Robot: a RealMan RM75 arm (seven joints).
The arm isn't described. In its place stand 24 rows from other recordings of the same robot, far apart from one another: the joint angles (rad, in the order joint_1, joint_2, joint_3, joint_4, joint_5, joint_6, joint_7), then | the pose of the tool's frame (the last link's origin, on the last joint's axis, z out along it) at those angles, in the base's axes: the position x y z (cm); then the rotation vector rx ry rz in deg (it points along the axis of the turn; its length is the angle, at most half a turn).
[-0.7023 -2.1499 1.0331 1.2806 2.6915 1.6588 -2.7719] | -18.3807 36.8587 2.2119 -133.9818 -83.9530 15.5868
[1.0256 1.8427 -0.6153 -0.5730 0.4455 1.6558 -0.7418] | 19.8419 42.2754 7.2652 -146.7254 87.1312 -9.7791
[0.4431 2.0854 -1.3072 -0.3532 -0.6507 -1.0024 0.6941] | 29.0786 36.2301 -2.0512 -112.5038 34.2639 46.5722
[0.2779 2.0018 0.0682 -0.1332 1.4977 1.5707 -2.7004] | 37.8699 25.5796 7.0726 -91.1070 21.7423 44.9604
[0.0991 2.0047 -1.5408 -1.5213 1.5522 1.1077 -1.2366] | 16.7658 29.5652 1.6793 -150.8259 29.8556 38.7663
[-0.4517 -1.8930 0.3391 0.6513 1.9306 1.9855 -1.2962] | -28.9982 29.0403 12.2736 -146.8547 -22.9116 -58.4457
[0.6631 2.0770 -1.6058 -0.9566 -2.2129 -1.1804 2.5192] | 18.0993 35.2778 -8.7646 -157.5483 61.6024 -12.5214
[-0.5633 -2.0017 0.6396 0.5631 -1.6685 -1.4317 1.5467] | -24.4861 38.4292 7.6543 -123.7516 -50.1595 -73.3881
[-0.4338 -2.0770 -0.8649 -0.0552 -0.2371 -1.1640 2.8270] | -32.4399 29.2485 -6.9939 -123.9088 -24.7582 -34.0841
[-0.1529 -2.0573 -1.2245 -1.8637 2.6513 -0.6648 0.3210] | -9.1936 31.5961 -0.5072 -129.8544 -25.7387 -21.6902
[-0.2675 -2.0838 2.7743 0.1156 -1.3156 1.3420 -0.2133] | -36.9919 25.6223 -1.0340 -86.4742 -36.2973 -39.8662
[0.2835 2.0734 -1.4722 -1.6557 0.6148 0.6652 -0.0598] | 15.1742 38.9745 7.9153 -105.3854 57.3587 35.3405
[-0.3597 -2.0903 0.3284 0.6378 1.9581 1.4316 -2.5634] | -35.0966 29.7793 4.5752 -79.3661 -128.2489 -72.9547
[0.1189 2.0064 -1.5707 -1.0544 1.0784 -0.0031 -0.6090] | 35.1285 35.2099 5.9187 -84.4221 58.3949 20.5382
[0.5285 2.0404 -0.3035 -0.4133 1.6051 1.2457 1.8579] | 31.8481 37.3733 7.4208 -73.8399 -77.6841 -38.4797
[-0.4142 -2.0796 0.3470 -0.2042 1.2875 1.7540 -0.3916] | -28.3300 26.4755 -1.4926 -93.0757 -26.7715 -72.8824
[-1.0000 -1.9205 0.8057 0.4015 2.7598 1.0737 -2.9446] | -24.9292 44.9751 1.7732 -105.7151 -103.9928 5.9880
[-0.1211 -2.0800 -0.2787 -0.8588 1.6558 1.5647 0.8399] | -25.2154 21.6102 -5.3203 -76.3336 -17.8104 -28.5595
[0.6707 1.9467 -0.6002 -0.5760 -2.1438 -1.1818 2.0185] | 29.1812 40.9696 5.5915 -125.5633 76.7500 31.0223
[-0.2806 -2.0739 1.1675 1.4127 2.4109 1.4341 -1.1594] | -26.8032 31.7179 4.4553 -156.6108 26.1880 28.0264
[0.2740 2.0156 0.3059 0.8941 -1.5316 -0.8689 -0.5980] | 26.4357 25.6187 -12.3872 -105.7447 44.9564 26.6622
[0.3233 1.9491 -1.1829 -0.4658 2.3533 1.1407 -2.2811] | 32.7475 34.5653 6.3910 -109.7773 30.6945 48.4961
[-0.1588 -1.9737 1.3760 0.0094 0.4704 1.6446 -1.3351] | -37.5414 20.1928 2.6806 -89.6607 -77.0280 -82.4779
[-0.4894 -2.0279 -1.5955 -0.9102 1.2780 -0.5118 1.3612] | -19.8290 42.1754 -1.0683 -121.5770 -51.0727 -41.0572
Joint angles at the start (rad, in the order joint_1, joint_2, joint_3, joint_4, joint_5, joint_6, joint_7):
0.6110, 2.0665, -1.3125, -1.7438, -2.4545, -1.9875, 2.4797
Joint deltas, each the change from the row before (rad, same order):
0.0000, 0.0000, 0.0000, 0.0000, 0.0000, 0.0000, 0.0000
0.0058, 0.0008, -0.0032, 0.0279, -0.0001, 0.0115, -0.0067
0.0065, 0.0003, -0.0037, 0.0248, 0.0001, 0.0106, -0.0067
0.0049, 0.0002, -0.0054, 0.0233, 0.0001, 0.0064, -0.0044
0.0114, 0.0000, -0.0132, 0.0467, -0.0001, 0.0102, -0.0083
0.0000, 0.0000, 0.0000, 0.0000, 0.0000, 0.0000, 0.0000
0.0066, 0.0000, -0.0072, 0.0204, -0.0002, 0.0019, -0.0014
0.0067, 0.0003, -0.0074, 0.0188, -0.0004, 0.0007, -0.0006
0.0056, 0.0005, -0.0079, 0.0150, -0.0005, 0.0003, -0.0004
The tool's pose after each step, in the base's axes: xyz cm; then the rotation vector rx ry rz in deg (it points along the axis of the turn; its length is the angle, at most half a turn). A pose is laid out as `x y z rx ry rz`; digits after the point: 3 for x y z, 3 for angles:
11.818 30.592 4.994 -162.653 34.163 -29.663
11.970 30.825 4.639 -163.208 34.615 -29.847
12.066 31.042 4.318 -163.725 34.794 -30.051
12.213 31.164 3.991 -164.299 35.207 -30.571
12.486 31.359 3.315 -165.521 35.905 -31.968
12.486 31.359 3.315 -165.521 35.905 -31.968
12.571 31.410 3.005 -166.096 36.248 -32.817
12.633 31.437 2.704 -166.654 36.560 -33.715
12.669 31.435 2.430 -167.150 36.705 -34.577

